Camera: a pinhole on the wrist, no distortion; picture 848 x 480 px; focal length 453.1 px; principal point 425.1 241.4 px. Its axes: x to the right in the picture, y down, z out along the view. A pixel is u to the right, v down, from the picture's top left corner.
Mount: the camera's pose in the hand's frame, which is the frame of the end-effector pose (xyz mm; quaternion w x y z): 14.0 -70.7 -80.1 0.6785 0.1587 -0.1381 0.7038
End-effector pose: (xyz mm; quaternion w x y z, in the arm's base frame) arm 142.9 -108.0 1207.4 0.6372 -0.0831 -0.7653 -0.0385
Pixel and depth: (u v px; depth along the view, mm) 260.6 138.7 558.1
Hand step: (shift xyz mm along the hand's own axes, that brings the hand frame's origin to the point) 166.3 -478.8 342.7
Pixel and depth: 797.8 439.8 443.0
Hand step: -174.3 71.9 477.4
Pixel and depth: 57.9 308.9 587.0
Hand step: -38.5 -748.3 261.3
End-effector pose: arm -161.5 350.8 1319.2 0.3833 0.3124 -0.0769 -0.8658
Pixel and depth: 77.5 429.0 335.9
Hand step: -105.4 -448.9 123.1
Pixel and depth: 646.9 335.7 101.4
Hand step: -4.9 -67.9 33.2
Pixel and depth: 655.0 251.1 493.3
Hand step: 14.0 -45.2 472.6
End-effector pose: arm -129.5 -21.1 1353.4 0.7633 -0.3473 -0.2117 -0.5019
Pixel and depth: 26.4 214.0 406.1
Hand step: 63.5 -561.7 142.7
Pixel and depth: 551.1 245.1 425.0
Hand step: 22.4 -137.3 355.9
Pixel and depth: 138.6 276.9 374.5
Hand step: 5.0 -441.2 164.6
